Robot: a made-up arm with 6 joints.
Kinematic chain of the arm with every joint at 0, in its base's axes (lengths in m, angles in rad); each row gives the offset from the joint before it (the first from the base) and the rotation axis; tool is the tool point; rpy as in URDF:
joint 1: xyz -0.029 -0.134 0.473 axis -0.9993 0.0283 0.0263
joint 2: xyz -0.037 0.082 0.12 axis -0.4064 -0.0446 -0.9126
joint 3: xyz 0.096 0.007 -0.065 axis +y
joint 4: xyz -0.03 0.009 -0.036 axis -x
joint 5: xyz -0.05 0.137 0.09 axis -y
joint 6: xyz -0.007 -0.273 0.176 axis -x
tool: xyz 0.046 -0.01 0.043 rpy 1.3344 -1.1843 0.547
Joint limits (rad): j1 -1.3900..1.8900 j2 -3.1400..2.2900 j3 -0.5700..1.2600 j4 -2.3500..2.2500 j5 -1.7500..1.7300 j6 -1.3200..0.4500
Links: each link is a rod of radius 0.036 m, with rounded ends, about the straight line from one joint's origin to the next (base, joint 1, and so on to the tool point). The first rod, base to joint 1, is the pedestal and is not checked.
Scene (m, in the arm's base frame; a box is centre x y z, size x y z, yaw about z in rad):
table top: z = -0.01
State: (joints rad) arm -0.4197 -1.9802 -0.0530 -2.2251 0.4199 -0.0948
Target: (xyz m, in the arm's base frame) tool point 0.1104 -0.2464 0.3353
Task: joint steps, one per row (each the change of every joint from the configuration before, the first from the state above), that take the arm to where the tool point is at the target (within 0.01 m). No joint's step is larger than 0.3 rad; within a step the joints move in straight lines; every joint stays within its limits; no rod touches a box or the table.
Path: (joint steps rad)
1: 0.2289 0.2173 0.0495 0.2013 -0.0056 0.0076
2: 0.2288 0.2173 0.0495 0.2013 -0.0055 0.0077
3: 0.2289 0.2173 0.0496 0.2014 -0.0056 0.0076
4: 0.2289 0.2172 0.0495 0.2013 -0.0055 0.0077

